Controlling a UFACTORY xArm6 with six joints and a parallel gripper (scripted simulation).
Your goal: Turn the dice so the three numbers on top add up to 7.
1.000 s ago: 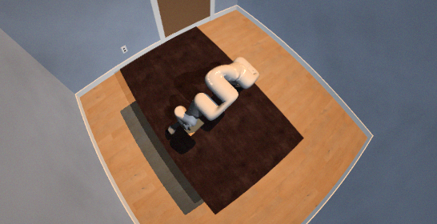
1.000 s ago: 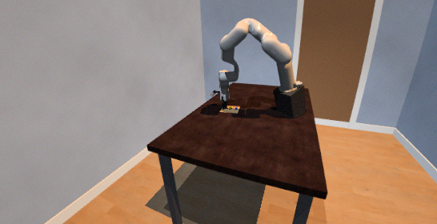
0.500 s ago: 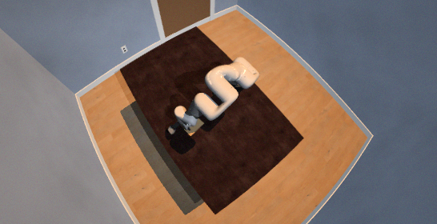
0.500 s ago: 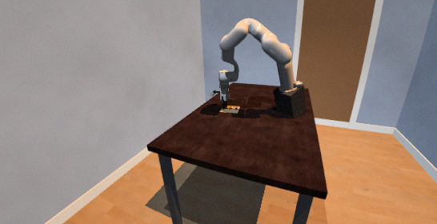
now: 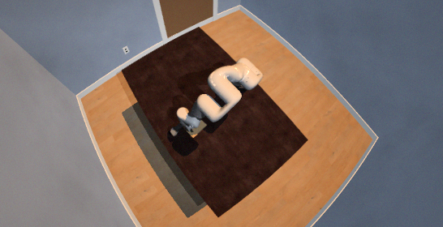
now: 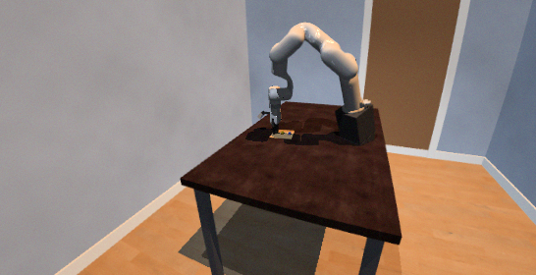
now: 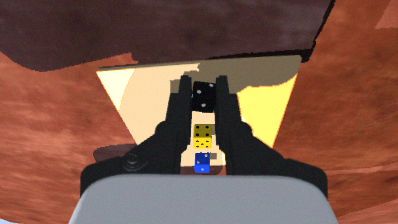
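Right now the black die is 10 mm below my hand. The rest, counted from my hand: mat 50 mm behind, 20 mm below; blue die 100 mm behind, 10 mm to the right, 10 mm below; yellow die 50 mm behind, 10 mm below.
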